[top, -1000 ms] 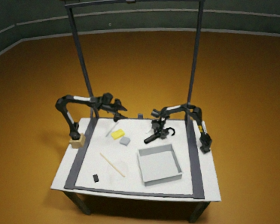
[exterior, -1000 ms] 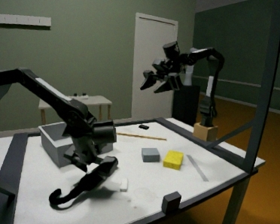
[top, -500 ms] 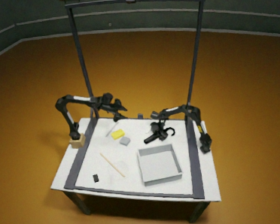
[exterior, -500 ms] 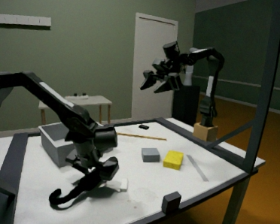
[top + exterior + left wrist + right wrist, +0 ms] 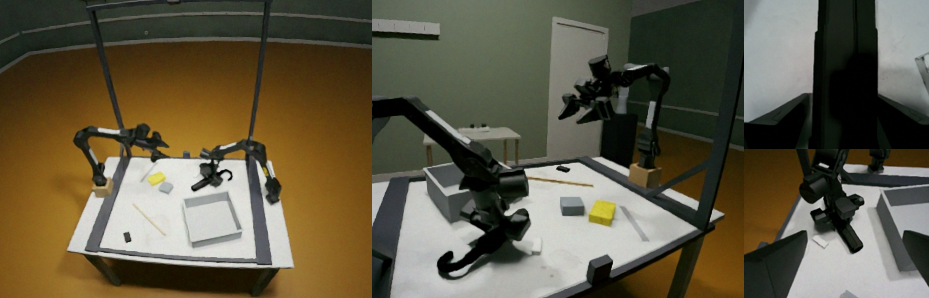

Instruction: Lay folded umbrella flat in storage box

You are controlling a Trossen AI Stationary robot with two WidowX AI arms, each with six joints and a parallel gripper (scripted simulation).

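My left hand is 300 mm short of the grey storage box, 20 mm to the right of it and 10 mm below it. The rest, counted from my left hand: small white piece 80 mm to the right, 60 mm behind, 30 mm below; black folded umbrella 20 mm to the left, 20 mm below, 10 mm ahead; grey block 270 mm to the right, 80 mm ahead, 20 mm below.
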